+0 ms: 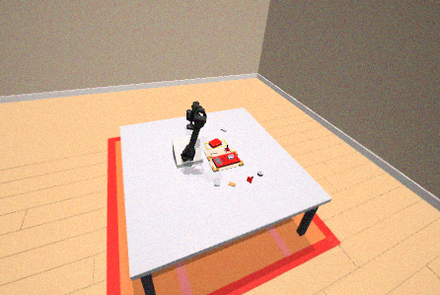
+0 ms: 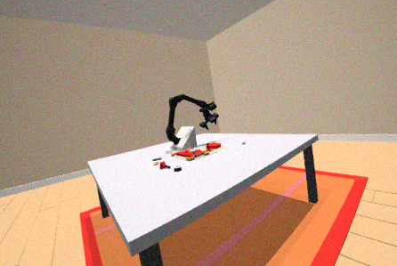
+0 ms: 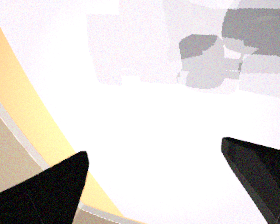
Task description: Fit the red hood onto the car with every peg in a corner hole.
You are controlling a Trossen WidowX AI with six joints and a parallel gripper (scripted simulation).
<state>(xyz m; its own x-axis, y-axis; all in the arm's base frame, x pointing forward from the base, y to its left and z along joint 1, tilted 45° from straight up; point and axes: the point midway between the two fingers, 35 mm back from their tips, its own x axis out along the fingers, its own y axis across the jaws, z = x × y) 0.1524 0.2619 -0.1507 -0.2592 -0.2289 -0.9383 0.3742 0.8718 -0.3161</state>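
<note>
The red hood lies 170 mm ahead of my gripper tip, 210 mm to the right of it and 110 mm below it. From my gripper tip the other things lie so: grey engine block (190 mm ahead, 430 mm to the right, 100 mm below).
</note>
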